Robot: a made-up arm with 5 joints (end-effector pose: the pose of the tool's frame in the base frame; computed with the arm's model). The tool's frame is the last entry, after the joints.
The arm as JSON. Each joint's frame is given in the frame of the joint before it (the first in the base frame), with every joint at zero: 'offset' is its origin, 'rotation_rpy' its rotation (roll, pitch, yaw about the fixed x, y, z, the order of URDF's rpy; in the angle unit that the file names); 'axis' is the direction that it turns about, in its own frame. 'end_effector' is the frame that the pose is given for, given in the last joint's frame.
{
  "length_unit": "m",
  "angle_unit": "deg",
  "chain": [
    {
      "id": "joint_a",
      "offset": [
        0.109,
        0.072,
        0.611
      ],
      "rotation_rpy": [
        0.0,
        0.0,
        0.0
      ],
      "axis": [
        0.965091,
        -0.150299,
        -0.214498
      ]
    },
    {
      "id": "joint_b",
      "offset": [
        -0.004,
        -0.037,
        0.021
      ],
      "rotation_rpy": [
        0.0,
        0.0,
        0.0
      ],
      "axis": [
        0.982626,
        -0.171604,
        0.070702
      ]
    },
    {
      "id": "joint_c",
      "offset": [
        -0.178,
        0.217,
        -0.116
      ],
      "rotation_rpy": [
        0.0,
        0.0,
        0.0
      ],
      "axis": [
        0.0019,
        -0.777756,
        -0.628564
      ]
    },
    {
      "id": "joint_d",
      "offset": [
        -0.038,
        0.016,
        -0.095
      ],
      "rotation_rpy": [
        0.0,
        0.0,
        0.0
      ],
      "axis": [
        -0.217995,
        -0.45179,
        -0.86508
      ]
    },
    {
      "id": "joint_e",
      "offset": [
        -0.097,
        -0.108,
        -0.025
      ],
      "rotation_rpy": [
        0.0,
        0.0,
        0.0
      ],
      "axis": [
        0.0,
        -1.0,
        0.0
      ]
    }
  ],
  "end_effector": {
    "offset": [
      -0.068,
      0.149,
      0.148
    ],
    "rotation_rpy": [
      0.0,
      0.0,
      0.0
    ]
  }
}
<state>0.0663 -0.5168 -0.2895 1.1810 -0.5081</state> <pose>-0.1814 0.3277 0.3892 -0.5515 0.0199 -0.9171</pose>
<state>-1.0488 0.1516 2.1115 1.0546 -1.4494</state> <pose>-0.0844 0.1149 0.4684 0.7949 -1.1262 -0.5446</pose>
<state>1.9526 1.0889 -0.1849 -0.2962 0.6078</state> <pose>-0.3250 0.1625 0.7859 -2.6310 1.3636 0.7631</pose>
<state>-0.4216 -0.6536 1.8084 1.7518 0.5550</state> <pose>0.1947 0.1360 0.4442 -0.0272 2.2866 1.3230</pose>
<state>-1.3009 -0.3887 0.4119 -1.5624 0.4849</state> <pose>-0.1513 -0.0230 0.6834 -0.9585 0.9860 0.9577</pose>
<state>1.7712 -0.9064 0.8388 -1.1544 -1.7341</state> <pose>0.0985 0.4076 0.6916 0.5393 1.3335 0.7745</pose>
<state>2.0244 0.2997 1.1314 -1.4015 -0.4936</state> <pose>-0.1106 0.1108 0.8276 1.8772 -0.8032 0.0585</pose>
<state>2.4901 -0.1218 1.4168 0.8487 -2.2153</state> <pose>0.0867 0.1214 0.7796 -2.4376 -0.2282 0.0850</pose>
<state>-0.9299 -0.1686 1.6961 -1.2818 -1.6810</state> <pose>-0.0077 0.0737 0.3975 -1.2723 0.9585 -0.4034</pose>
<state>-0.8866 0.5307 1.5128 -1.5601 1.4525</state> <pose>-0.2146 0.0124 0.3226 0.2137 -1.6332 0.9145</pose>
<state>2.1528 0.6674 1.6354 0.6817 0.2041</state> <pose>0.0147 -0.2112 0.9096 -1.0795 -1.2487 2.2304</pose>
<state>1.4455 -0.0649 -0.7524 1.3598 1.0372</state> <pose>-0.2101 0.5137 0.8850 0.3444 -0.7462 -1.2587</pose>
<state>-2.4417 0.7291 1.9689 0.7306 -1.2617</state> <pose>-0.1289 0.0037 0.4965 -0.2932 -0.8337 -0.1011</pose>
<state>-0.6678 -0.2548 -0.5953 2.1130 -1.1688</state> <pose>-0.1577 0.1263 0.4001 -0.6361 -0.2381 -1.3078</pose>
